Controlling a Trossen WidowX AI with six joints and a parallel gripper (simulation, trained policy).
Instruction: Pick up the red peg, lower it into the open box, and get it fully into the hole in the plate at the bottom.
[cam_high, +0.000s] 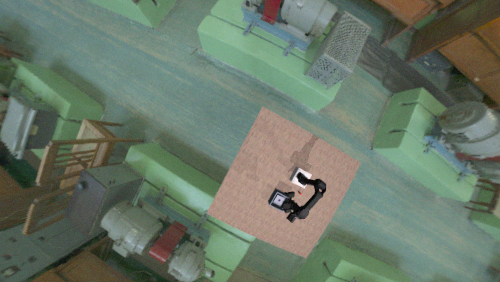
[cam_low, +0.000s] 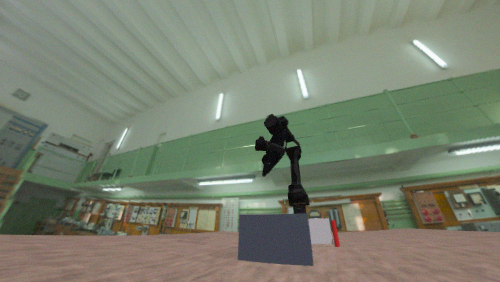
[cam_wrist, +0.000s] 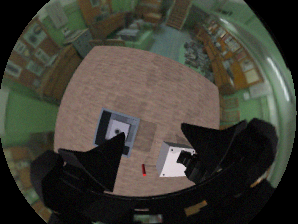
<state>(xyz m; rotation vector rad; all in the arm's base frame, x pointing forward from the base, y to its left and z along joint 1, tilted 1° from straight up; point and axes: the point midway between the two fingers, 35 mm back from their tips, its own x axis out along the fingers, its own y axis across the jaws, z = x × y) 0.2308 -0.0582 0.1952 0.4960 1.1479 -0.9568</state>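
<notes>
The red peg lies 21 cm to the left of my gripper tip, 21 cm below it and 9 cm behind it. From my gripper tip the other things lie so: dark box: 22 cm below, 9 cm ahead, 7 cm to the left.
</notes>
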